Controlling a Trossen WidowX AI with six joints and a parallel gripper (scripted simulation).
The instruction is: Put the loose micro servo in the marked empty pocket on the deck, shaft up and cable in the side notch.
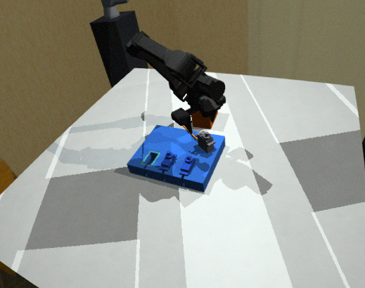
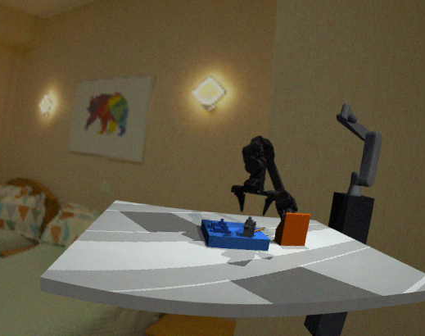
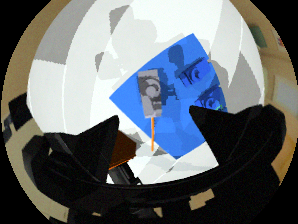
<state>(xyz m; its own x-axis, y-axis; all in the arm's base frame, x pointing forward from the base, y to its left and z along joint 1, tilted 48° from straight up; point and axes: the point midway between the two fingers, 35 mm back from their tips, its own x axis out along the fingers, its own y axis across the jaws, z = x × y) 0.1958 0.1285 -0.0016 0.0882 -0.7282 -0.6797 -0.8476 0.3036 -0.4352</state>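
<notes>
The blue deck is 11 cm below my gripper tip, 9 cm to the right of it and 1 cm ahead of it.
</notes>
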